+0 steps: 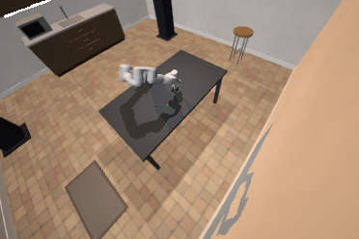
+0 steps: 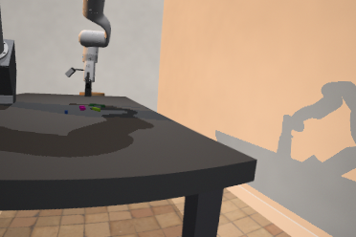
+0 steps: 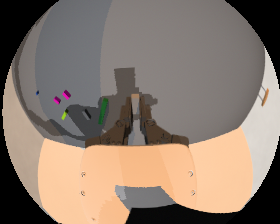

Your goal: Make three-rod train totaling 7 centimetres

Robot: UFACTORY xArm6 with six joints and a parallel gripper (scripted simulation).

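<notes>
Right now the blue rod is 7 cm behind my hand, 31 cm to the right of it and 6 cm below it. The rest, counted from my hand: pale grey piece (4 cm ahead, 13 cm to the right, 6 cm below); then magenta rod (2 cm behind, 21 cm to the right, 6 cm below); then green rod (5 cm ahead, 8 cm to the right, 6 cm below).
</notes>
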